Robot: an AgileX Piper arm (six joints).
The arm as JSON. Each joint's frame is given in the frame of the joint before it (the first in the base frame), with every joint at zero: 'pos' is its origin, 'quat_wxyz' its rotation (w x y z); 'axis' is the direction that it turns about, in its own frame. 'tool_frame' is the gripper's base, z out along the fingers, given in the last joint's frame.
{
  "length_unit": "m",
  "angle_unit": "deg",
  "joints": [
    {
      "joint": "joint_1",
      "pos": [
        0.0,
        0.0,
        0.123
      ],
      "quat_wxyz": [
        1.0,
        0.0,
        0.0,
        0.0
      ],
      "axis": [
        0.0,
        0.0,
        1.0
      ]
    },
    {
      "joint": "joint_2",
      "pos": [
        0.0,
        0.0,
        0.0
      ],
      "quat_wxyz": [
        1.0,
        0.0,
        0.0,
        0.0
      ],
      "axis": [
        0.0,
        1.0,
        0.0
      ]
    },
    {
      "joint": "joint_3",
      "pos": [
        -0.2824,
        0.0,
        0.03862
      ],
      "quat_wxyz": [
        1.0,
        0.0,
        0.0,
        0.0
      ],
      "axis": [
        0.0,
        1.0,
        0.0
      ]
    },
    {
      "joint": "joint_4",
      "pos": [
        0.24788,
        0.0,
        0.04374
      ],
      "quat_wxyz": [
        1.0,
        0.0,
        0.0,
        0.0
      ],
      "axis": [
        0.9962,
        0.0,
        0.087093
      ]
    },
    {
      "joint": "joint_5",
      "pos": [
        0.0,
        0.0,
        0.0
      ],
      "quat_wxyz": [
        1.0,
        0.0,
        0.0,
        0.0
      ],
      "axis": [
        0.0,
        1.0,
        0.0
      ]
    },
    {
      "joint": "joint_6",
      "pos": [
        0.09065,
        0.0,
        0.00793
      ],
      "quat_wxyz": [
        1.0,
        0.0,
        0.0,
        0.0
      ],
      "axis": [
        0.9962,
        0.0,
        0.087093
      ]
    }
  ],
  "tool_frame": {
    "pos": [
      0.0,
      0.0,
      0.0
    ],
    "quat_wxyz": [
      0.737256,
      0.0,
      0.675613,
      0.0
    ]
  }
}
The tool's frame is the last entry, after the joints.
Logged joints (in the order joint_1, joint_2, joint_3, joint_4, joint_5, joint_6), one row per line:
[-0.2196, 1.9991, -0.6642, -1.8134, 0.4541, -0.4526]
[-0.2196, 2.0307, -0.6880, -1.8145, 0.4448, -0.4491]
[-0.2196, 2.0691, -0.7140, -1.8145, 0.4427, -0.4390]
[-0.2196, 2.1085, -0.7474, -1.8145, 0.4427, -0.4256]
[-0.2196, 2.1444, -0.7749, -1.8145, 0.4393, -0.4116]
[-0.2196, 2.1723, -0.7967, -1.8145, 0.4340, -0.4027]
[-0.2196, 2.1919, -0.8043, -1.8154, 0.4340, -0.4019]
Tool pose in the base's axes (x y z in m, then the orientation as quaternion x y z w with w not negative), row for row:
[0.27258, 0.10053, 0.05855, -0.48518, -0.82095, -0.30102, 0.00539]
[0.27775, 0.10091, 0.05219, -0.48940, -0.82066, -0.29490, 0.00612]
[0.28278, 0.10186, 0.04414, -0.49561, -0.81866, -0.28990, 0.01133]
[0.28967, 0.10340, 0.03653, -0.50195, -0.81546, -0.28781, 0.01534]
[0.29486, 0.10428, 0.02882, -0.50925, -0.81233, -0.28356, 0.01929]
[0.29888, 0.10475, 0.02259, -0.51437, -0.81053, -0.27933, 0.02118]
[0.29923, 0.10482, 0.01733, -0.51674, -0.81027, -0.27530, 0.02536]
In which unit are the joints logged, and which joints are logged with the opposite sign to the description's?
The joints are logged in radians. Opposite sign: joint_1, joint_4.
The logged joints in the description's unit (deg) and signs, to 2 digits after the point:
[12.58, 114.54, -38.06, 103.90, 26.02, -25.93]
[12.58, 116.35, -39.42, 103.96, 25.49, -25.73]
[12.58, 118.55, -40.91, 103.96, 25.36, -25.15]
[12.58, 120.81, -42.82, 103.96, 25.36, -24.39]
[12.58, 122.87, -44.40, 103.96, 25.17, -23.58]
[12.58, 124.46, -45.65, 103.96, 24.87, -23.07]
[12.58, 125.59, -46.08, 104.01, 24.87, -23.03]

